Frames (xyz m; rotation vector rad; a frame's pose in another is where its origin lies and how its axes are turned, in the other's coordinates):
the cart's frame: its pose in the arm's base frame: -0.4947 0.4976 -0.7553 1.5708 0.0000 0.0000
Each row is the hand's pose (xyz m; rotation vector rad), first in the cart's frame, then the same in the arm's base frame.
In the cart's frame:
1: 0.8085 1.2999 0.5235 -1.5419 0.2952 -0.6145
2: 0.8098 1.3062 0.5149 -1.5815 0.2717 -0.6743
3: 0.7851 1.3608 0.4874 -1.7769 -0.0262 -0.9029
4: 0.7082 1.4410 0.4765 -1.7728 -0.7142 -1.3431
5: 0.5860 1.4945 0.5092 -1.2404 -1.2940 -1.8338
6: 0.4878 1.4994 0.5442 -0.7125 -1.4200 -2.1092
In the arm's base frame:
1: 0.3138 -0.0259 0.5446 -0.0252 0.5788 -0.2031
2: 0.3151 -0.0173 0.5509 -0.0720 0.5982 -0.2546
3: 0.2904 0.0102 0.6055 -0.2992 0.5379 -0.5701
4: 0.2135 0.0211 0.6857 -0.4694 0.3797 -1.2422
5: 0.0913 -0.0116 0.7392 -0.3024 0.3408 -1.9745
6: -0.0069 -0.0466 0.7441 -0.0246 0.4609 -2.3601

